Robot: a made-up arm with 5 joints. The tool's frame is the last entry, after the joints. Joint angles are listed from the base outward. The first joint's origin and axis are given. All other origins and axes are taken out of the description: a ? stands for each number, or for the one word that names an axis. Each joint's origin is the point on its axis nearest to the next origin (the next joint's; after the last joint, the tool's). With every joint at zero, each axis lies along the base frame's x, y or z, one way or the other. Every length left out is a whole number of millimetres.
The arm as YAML. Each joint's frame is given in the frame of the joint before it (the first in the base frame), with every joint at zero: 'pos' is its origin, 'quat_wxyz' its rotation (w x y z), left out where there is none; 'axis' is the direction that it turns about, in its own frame. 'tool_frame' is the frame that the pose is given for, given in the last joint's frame.
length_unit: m
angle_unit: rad
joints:
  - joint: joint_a
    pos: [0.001, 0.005, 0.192]
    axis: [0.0, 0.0, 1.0]
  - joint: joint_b
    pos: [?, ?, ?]
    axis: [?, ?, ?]
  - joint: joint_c
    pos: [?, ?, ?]
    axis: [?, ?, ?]
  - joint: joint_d
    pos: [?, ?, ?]
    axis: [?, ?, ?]
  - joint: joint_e
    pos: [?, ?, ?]
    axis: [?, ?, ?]
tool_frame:
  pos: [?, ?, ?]
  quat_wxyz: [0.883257, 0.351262, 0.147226, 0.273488]
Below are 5 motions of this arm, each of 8 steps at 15 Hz.
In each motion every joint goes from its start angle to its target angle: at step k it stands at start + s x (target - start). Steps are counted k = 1, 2, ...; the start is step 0. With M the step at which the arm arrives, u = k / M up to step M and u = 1 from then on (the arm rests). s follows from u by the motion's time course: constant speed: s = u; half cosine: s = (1 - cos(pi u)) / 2; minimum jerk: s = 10 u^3 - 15 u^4 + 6 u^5.
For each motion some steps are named. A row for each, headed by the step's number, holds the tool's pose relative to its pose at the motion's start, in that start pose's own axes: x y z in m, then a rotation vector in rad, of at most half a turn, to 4 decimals.
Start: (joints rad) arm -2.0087 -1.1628 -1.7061 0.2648 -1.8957
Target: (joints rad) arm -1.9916 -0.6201 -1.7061 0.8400 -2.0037
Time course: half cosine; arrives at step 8
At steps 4, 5, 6, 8:
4: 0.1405 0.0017 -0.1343 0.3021 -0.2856 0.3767
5: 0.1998 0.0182 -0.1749 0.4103 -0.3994 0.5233
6: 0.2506 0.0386 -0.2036 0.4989 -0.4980 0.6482
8: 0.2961 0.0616 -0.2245 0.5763 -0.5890 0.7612

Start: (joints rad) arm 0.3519 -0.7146 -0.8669 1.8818 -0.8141
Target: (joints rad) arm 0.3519 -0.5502 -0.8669 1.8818 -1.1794
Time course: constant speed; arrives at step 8
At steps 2, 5, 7, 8:
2: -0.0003 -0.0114 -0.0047 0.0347 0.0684 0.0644
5: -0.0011 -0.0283 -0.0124 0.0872 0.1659 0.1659
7: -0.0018 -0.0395 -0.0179 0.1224 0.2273 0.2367
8: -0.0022 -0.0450 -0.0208 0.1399 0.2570 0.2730

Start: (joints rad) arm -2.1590 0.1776 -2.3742 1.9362 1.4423
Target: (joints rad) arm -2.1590 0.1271 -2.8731 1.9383 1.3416
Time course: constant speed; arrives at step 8
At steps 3, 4, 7, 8:
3: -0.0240 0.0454 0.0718 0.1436 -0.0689 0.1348
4: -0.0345 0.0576 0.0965 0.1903 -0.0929 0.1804
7: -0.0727 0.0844 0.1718 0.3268 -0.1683 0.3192
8: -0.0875 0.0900 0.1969 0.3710 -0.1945 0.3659

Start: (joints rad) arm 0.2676 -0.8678 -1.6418 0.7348 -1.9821
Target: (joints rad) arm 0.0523 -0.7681 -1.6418 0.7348 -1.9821
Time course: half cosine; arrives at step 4
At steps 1, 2, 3, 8:
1: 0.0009 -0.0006 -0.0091 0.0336 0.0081 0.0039
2: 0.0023 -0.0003 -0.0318 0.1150 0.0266 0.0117
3: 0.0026 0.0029 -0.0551 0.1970 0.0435 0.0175
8: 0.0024 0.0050 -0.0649 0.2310 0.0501 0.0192

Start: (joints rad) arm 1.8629 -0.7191 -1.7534 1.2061 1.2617
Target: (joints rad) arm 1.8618 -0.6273 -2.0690 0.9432 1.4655
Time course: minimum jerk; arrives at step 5
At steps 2, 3, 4, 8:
2: 0.0154 0.0397 0.0237 0.0993 -0.1274 0.0443
3: 0.0273 0.0841 0.0556 0.2232 -0.2673 0.0910
4: 0.0318 0.1143 0.0809 0.3173 -0.3619 0.1219
8: 0.0323 0.1209 0.0868 0.3390 -0.3823 0.1285

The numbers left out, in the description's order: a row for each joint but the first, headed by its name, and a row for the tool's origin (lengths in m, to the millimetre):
joint_b: xyz 0.021 0.007 0.0, axis 0.0 1.0 0.0
joint_c: xyz 0.024 0.0 0.141, axis 0.0 1.0 0.0
joint_d: xyz 0.076 0.0 -0.319, axis 0.0 1.0 0.0
joint_e: xyz 0.119 0.0 -0.114, axis 0.0 0.0 -1.0
tool: xyz -0.001 0.024 0.0

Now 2 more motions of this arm.
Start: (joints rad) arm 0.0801 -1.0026 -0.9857 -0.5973 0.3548
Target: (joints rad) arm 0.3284 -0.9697 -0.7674 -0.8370 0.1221
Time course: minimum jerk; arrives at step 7
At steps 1, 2, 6, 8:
1: -0.0016 0.0013 -0.0005 0.0030 0.0001 0.0009
2: -0.0096 0.0081 -0.0031 0.0184 0.0004 0.0059
6: -0.0561 0.0668 -0.0174 0.1218 -0.0062 0.0483
8: -0.0571 0.0687 -0.0177 0.1246 -0.0066 0.0497

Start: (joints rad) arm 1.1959 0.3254 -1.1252 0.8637 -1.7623
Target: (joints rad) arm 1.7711 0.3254 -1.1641 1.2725 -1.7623
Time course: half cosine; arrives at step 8
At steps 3, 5, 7, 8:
3: 0.0681 -0.0335 0.0296 0.0812 0.0792 0.1779
5: 0.1595 -0.0592 0.0529 0.2006 0.1909 0.3821
7: 0.2258 -0.0666 0.0604 0.2964 0.2788 0.5137
8: 0.2351 -0.0669 0.0608 0.3106 0.2918 0.5313

